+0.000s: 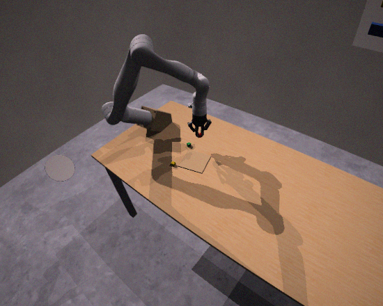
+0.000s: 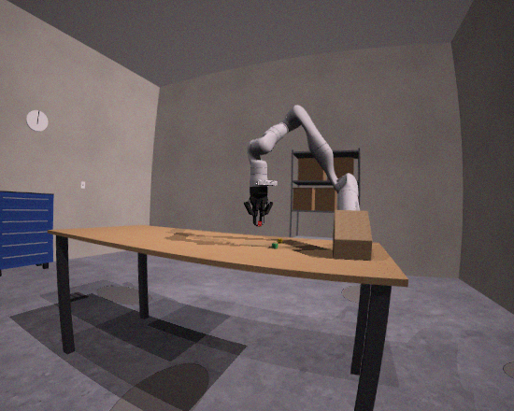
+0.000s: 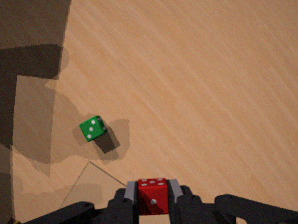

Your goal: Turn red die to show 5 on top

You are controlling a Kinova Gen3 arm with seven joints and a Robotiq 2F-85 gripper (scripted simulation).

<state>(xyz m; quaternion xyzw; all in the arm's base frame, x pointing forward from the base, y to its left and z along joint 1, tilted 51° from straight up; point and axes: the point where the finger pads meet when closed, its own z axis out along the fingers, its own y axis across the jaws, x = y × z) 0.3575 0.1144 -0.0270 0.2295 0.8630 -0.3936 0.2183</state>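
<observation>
The tan mat is 5 cm ahead of my hand, 10 cm to the right of it and 11 cm below it. Also, from my hand: yellow die 3 cm behind, 20 cm to the right, 10 cm below; red die 1 cm below; green die 7 cm behind, 3 cm to the right, 10 cm below.
</observation>
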